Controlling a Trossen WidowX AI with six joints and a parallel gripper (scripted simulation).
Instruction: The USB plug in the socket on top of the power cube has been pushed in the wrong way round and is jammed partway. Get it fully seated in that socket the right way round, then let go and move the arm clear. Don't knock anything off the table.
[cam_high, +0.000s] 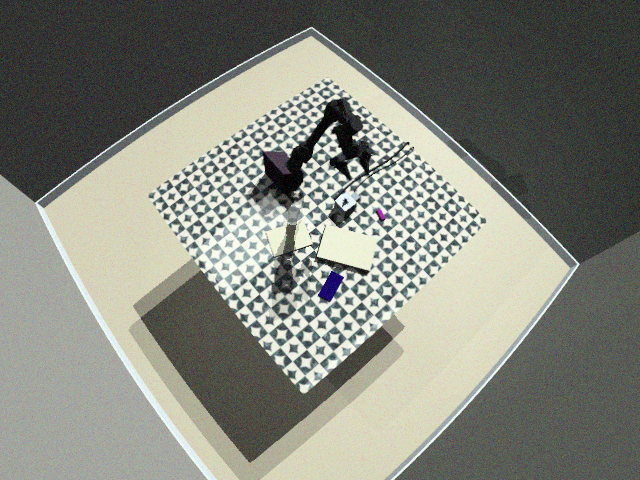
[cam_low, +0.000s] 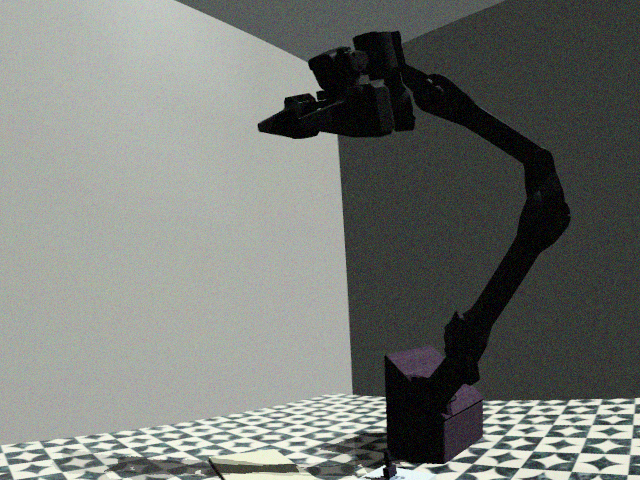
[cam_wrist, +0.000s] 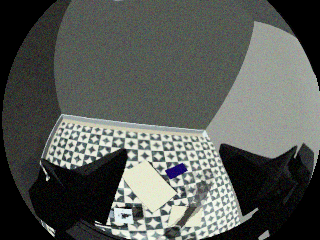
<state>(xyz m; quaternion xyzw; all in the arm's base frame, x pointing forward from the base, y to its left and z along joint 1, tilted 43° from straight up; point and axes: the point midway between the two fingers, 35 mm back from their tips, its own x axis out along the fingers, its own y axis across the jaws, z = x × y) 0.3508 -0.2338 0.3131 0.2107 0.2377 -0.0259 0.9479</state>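
The usb plug lies 90 mm behind my gripper tip, 60 mm to the left of it and 400 mm below it. Round my gripper tip: small magenta piece (50 mm ahead, 190 mm to the left, 490 mm below); then blue card (170 mm ahead, 250 mm to the right, 490 mm below).
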